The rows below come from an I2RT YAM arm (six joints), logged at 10 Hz.
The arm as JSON. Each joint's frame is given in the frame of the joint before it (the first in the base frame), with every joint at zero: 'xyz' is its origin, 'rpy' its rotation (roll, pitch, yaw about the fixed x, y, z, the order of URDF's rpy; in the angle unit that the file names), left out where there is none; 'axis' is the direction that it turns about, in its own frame. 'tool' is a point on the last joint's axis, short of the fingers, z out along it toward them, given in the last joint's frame.
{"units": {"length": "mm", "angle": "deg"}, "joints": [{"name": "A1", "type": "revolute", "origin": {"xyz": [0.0, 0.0, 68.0]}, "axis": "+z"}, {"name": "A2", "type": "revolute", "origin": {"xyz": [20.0, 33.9, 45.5], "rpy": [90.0, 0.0, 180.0]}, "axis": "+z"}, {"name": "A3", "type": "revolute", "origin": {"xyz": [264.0, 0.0, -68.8], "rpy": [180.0, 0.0, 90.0]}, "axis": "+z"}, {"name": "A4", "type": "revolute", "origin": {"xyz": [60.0, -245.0, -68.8], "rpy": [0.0, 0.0, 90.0]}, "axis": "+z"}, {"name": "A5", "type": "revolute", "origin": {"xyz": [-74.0, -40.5, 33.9], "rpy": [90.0, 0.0, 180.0]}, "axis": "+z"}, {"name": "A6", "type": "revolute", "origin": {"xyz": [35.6, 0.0, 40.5], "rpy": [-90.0, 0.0, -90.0]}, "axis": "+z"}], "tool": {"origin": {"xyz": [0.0, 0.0, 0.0], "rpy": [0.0, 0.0, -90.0]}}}
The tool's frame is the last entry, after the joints.
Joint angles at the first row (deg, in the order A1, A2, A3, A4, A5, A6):
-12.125, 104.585, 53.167, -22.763, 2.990, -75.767
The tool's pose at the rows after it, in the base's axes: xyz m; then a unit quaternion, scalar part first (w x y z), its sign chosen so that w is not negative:
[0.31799 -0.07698 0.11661 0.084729 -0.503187 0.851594 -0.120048]
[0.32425 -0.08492 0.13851 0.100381 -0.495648 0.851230 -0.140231]
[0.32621 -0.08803 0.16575 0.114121 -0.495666 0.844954 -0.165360]
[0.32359 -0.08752 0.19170 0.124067 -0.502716 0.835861 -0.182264]
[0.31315 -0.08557 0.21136 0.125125 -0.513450 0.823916 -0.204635]
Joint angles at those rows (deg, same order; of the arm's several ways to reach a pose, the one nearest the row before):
-13.264, 105.469, 56.244, -24.166, 3.163, -74.882
-14.322, 103.454, 59.055, -26.011, 3.339, -75.320
-14.676, 100.204, 61.431, -28.381, 4.042, -76.287
-14.677, 96.776, 63.365, -31.457, 4.307, -77.686
-14.677, 92.558, 63.020, -33.220, 5.533, -79.880

